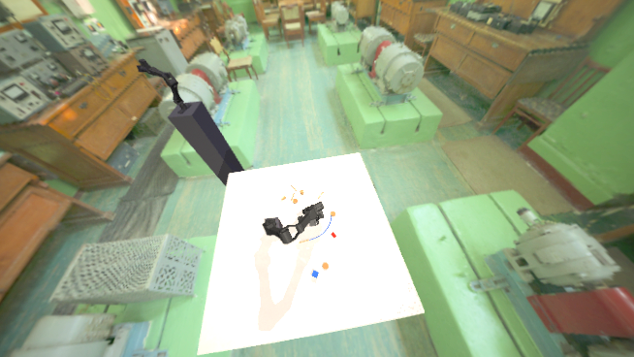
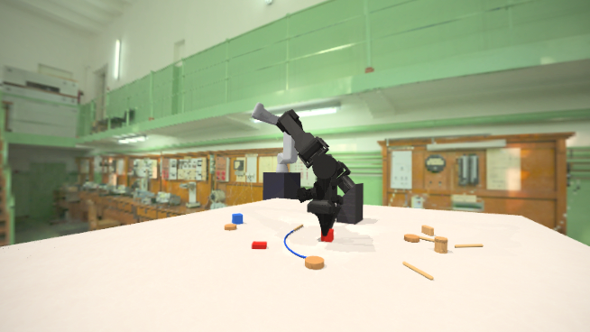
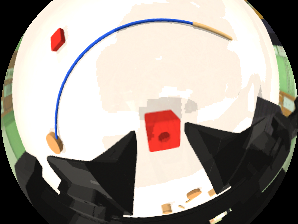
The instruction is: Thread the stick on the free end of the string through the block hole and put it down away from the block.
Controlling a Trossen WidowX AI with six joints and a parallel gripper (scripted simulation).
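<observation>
The red cube lies right at my gripper tip. Also, from my gripper tip: thin wooden stick 14 cm to the right, 5 cm behind, 2 cm below; flat red piece 16 cm ahead, 11 cm to the right, 1 cm below; round wooden button 17 cm ahead, 6 cm to the left, 1 cm below.
</observation>
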